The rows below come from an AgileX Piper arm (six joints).
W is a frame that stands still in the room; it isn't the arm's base.
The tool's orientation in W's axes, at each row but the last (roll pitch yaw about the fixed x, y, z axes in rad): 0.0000 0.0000 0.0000; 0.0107 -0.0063 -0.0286; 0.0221 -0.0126 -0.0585; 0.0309 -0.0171 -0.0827; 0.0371 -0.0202 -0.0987; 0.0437 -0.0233 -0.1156; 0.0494 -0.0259 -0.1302
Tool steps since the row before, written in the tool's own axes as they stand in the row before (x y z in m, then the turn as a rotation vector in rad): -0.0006 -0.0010 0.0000 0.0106 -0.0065 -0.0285; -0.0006 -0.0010 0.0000 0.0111 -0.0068 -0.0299; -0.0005 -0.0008 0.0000 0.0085 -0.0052 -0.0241; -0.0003 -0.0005 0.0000 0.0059 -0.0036 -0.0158; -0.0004 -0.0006 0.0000 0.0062 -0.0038 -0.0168; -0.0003 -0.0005 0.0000 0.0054 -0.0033 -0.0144; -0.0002 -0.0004 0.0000 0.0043 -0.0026 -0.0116
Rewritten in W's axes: -0.0006 -0.0010 0.0000 0.0106 -0.0065 -0.0285; -0.0006 -0.0010 0.0000 0.0111 -0.0068 -0.0299; -0.0005 -0.0008 0.0000 0.0085 -0.0052 -0.0241; -0.0003 -0.0005 0.0000 0.0059 -0.0036 -0.0158; -0.0005 -0.0006 0.0000 0.0062 -0.0038 -0.0168; -0.0004 -0.0005 0.0000 0.0054 -0.0033 -0.0144; -0.0002 -0.0004 0.0000 0.0043 -0.0026 -0.0116
